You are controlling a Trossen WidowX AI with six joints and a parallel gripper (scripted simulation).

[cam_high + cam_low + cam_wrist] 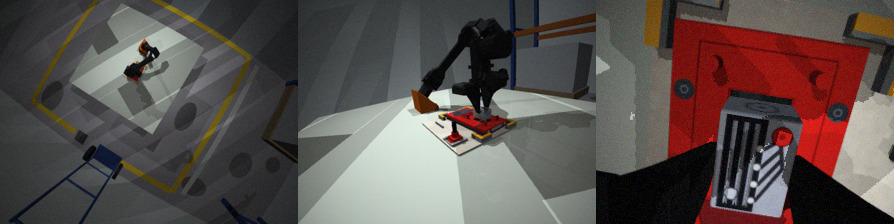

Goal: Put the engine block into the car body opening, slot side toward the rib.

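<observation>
My gripper tip is 10 mm above the grey engine block. From my gripper tip the other things lie so: stand: 10 mm ahead, 130 mm to the right, 20 mm below; pale base plate: 40 mm behind, 20 mm to the right, 40 mm below.
</observation>
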